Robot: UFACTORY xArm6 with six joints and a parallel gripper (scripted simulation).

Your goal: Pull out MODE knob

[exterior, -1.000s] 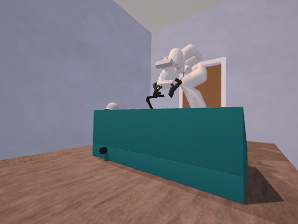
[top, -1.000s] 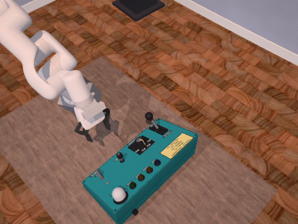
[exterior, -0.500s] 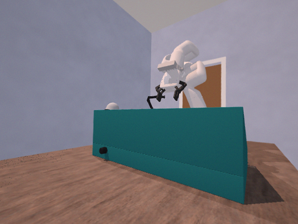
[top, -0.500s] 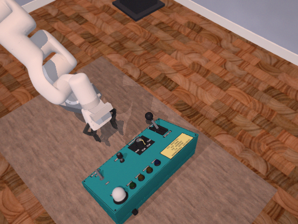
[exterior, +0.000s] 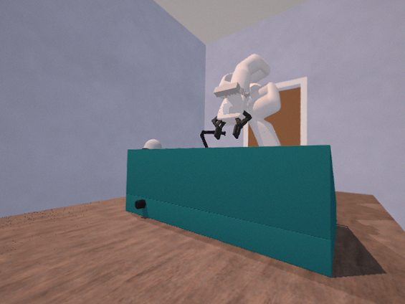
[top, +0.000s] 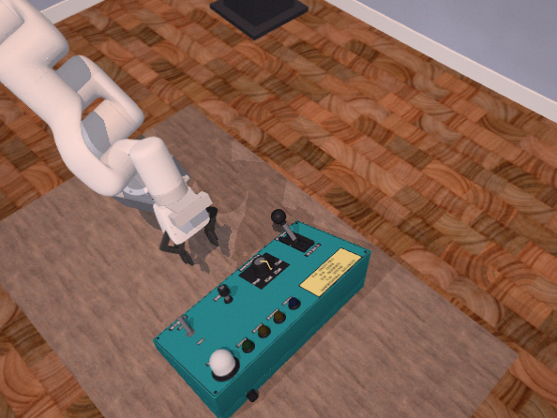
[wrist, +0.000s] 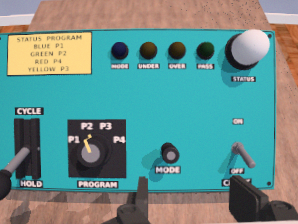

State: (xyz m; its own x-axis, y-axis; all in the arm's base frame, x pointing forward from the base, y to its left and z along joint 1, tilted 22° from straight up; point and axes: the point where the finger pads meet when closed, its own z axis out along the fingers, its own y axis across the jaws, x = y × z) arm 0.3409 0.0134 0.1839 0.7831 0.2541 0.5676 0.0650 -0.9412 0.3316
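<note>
Now: hand 7 cm short of the mode knob, 1 cm to the right of it and 13 cm above it. From my hand the other things lie so: program dial: 7 cm ahead, 13 cm to the left, 13 cm below; toggle switch: 7 cm ahead, 11 cm to the right, 14 cm below; black-ball lever: 3 cm ahead, 24 cm to the left, 12 cm below.
</note>
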